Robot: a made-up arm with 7 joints.
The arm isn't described. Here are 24 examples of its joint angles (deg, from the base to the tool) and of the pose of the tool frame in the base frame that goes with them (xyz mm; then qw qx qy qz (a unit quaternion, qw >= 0)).
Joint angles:
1: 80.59 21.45 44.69 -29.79 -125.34 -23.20 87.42
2: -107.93 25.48 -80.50 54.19 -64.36 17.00 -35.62
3: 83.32 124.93 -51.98 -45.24 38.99 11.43 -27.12
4: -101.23 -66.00 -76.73 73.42 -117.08 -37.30 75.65
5: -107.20 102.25 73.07 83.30 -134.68 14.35 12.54
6: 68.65 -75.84 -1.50 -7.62 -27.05 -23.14 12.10
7: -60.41 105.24 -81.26 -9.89 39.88 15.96 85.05
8: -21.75 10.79 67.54 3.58 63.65 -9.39 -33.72
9: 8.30 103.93 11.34 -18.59 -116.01 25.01 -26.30
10: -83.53 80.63 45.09 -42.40 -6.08 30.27 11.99
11: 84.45 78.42 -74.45 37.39 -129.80 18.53 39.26
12: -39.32 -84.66 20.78 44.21 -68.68 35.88 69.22
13: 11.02 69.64 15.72 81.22 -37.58 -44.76 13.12
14: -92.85 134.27 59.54 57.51 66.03 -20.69 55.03
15: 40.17 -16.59 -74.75 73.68 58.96 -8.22 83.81
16: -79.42 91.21 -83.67 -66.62 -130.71 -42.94 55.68
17: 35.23 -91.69 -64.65 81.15 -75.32 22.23 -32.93
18: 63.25 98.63 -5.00 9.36 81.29 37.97 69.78
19: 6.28 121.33 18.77 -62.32 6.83 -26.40 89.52
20: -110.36 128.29 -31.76 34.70 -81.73 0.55 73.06
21: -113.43 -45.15 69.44 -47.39 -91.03 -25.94 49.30
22: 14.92 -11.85 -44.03 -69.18 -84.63 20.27 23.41
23: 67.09 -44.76 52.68 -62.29 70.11 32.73 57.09
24: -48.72 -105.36 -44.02 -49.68 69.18 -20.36 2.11
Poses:
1: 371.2 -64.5 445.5 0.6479 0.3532 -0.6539 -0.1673
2: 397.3 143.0 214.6 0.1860 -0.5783 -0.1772 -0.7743
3: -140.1 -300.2 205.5 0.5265 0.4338 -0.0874 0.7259
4: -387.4 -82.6 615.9 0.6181 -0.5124 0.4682 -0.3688
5: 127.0 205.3 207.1 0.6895 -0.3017 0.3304 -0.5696
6: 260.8 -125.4 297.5 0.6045 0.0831 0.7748 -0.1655
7: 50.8 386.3 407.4 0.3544 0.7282 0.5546 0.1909
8: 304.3 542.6 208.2 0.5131 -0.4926 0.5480 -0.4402
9: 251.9 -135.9 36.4 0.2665 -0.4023 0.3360 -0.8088
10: -205.1 344.2 483.8 0.1803 -0.2542 0.7482 0.5857
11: -186.0 286.0 107.8 0.1530 0.2813 0.9418 -0.1027
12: -224.1 151.9 -49.8 0.5733 -0.4542 -0.0189 0.6817
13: -81.8 -227.2 547.0 0.8124 -0.2081 -0.4425 0.3177
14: 83.0 431.3 106.5 0.7099 0.1586 0.1235 0.6750
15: -105.4 -269.7 241.5 0.5821 -0.1858 -0.1885 -0.7688
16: 250.8 565.1 82.9 0.2232 -0.6282 -0.0313 0.7447
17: -162.3 445.8 510.9 0.7592 -0.3058 0.3998 0.4127
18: 250.1 72.9 121.4 0.6445 0.3278 0.2268 -0.6525
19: -40.5 501.5 286.6 0.4657 0.6522 -0.1706 0.5732
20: 235.5 363.9 140.1 0.2248 0.8925 0.2095 -0.3303
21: -72.1 404.3 62.4 0.2477 -0.4890 0.2047 0.8109
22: 188.8 -28.7 538.7 0.2824 0.8746 0.2457 0.3081
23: -230.7 217.7 408.9 0.2923 0.5023 -0.7863 0.2097
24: 170.3 446.0 281.9 0.3469 -0.6436 0.5402 -0.4168
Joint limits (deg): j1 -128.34..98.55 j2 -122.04..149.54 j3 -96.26..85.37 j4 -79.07..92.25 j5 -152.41..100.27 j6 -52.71..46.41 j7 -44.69..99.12
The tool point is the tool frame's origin. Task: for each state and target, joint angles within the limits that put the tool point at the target. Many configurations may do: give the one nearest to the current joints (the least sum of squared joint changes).
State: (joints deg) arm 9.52 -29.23 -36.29 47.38 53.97 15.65 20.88
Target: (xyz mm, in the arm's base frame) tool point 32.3 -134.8 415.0
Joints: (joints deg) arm 19.98 -5.20 -51.82 45.25 58.76 -16.99 34.23
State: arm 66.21 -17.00 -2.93 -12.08 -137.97 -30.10 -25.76
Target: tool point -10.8 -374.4 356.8
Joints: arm 67.53 -7.28 -4.72 -37.54 -144.41 -22.93 -18.91
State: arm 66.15 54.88 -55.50 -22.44 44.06 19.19 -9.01
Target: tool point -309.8 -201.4 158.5
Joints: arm 82.36 71.87 -74.06 -7.06 34.69 9.76 -7.46
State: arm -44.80 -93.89 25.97 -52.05 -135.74 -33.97 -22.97
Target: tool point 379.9 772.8 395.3
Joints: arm -44.31 -94.20 24.87 -45.01 -133.74 -51.39 -44.69
